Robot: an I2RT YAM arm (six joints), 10 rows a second.
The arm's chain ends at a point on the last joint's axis. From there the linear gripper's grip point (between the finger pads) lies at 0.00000 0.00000 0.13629 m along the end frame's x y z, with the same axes.
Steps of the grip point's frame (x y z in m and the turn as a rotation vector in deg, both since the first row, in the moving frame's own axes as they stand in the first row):
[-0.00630, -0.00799, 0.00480, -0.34, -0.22, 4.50]
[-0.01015, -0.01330, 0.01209, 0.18, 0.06, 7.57]
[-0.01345, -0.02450, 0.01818, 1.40, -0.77, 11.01]
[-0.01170, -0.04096, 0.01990, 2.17, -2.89, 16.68]
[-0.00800, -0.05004, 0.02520, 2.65, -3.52, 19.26]
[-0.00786, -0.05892, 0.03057, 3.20, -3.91, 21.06]
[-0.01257, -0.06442, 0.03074, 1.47, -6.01, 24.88]
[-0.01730, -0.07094, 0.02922, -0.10, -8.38, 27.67]
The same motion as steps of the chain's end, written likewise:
[-0.00575, -0.00878, 0.00480, -0.34, -0.22, 4.50]
[-0.01032, -0.01288, 0.01209, 0.18, 0.06, 7.57]
[-0.01195, -0.02102, 0.01823, 1.40, -0.77, 11.01]
[-0.00567, -0.03488, 0.02017, 2.17, -2.89, 16.68]
[-0.00084, -0.04247, 0.02560, 2.65, -3.52, 19.26]
[-0.00016, -0.04980, 0.03109, 3.20, -3.91, 21.06]
[0.00051, -0.05799, 0.03152, 1.47, -6.01, 24.88]
[0.00185, -0.06646, 0.03065, -0.10, -8.38, 27.67]

